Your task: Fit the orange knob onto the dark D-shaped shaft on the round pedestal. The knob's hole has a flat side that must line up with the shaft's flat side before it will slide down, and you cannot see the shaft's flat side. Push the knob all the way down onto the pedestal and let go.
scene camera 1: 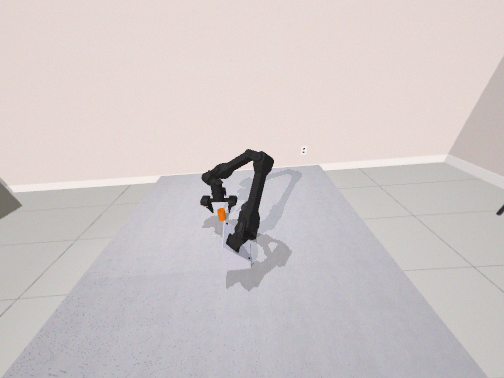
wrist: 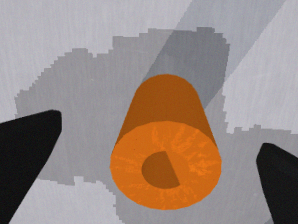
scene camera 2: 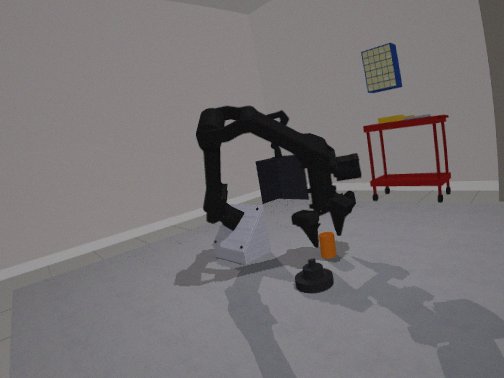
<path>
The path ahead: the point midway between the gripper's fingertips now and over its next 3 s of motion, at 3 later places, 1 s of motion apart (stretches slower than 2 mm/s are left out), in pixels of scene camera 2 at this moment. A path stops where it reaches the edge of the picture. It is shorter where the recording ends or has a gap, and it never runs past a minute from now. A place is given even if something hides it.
My gripper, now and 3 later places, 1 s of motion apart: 328,241; 328,251; 323,204; 321,224
</path>
